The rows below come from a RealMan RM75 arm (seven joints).
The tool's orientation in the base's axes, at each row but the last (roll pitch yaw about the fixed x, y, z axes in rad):
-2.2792 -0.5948 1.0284
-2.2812 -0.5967 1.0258
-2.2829 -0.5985 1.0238
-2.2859 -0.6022 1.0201
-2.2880 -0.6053 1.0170
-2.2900 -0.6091 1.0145
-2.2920 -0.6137 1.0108
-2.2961 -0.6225 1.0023
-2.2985 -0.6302 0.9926
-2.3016 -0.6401 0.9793
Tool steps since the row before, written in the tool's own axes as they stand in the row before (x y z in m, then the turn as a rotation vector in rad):
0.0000 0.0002 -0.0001 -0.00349 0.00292 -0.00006
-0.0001 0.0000 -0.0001 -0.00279 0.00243 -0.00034
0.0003 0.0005 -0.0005 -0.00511 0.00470 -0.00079
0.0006 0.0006 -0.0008 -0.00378 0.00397 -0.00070
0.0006 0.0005 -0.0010 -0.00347 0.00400 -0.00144
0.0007 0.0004 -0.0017 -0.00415 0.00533 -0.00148
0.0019 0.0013 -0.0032 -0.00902 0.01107 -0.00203
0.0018 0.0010 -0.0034 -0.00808 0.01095 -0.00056
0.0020 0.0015 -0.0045 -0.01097 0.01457 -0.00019
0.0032 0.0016 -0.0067 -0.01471 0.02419 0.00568
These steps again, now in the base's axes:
0.0002 -0.0001 -0.0001 0.00080 -0.00243 -0.00376
0.0000 -0.0001 0.0000 0.00085 -0.00215 -0.00291
0.0007 -0.0001 0.0001 0.00183 -0.00405 -0.00539
0.0011 -0.0001 0.0004 0.00179 -0.00307 -0.00423
0.0011 -0.0003 0.0006 0.00228 -0.00338 -0.00368
0.0014 -0.0007 0.0011 0.00305 -0.00386 -0.00486
0.0032 -0.0010 0.0020 0.00570 -0.00754 -0.01090
0.0030 -0.0012 0.0023 0.00540 -0.00582 -0.01107
0.0039 -0.0020 0.0027 0.00685 -0.00749 -0.01515
0.0054 -0.0029 0.0045 0.01058 -0.00563 -0.02627

